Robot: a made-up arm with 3 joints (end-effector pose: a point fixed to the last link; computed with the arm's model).
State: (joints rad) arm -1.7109 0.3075 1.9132
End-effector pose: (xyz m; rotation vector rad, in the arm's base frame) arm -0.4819 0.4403 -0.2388 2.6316 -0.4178 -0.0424
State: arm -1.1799 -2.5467 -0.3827
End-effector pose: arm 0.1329 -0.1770 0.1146 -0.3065 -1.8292 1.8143
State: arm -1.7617 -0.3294 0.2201
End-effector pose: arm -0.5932 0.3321 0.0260 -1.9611 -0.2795 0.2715
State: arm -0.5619 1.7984 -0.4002
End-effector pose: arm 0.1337 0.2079 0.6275 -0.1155 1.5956 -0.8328
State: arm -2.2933 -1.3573 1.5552
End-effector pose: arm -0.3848 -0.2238 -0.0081 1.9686 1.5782 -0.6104
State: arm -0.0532 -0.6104 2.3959
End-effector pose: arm -0.4770 0.2223 0.0484 -2.3538 -0.3066 -0.7263
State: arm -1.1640 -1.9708 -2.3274
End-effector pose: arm 0.1602 -0.0931 0.0074 0.7467 0.3568 2.0188
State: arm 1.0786 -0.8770 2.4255
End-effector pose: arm -0.4026 0.1680 0.2027 -1.2541 0.1700 -0.9275
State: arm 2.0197 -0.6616 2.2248
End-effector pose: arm -0.4857 -0.1208 0.2345 -0.1975 0.3472 -0.5645
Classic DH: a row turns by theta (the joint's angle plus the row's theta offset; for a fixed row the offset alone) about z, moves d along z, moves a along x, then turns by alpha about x. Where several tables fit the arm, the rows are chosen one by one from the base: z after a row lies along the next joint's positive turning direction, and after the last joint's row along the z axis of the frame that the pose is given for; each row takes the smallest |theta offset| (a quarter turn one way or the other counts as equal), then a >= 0, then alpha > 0; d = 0 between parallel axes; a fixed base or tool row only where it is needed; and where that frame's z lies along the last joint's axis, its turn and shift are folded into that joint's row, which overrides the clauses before.
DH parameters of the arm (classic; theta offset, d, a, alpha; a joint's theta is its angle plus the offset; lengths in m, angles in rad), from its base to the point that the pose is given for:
base (fixed): 1.5708 0.0427 0 1.5708
joint 1: 1.5708 -0.1198 0.2356 1.5708
joint 2: 0 0.031 0.0636 1.5708
joint 3: -1.5708 0.4177 0.1146 -1.5708
tool (fixed): 1.5708 0.1569 0 0

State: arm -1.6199 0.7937 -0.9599
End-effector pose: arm -0.3701 0.5826 0.1775 -0.6245 0.2239 -0.7760
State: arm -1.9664 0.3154 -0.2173
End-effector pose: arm -0.4573 0.5497 -0.0625 -1.7329 0.1655 -0.3187
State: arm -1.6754 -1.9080 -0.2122
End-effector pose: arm -0.1636 -0.2093 0.1794 -0.9640 -1.1939 1.6479
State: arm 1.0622 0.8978 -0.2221
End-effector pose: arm -0.2305 -0.6514 0.2738 1.1920 0.8754 0.3910
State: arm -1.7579 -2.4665 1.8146
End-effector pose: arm 0.1207 -0.1693 -0.1399 0.9730 2.8366 0.0804
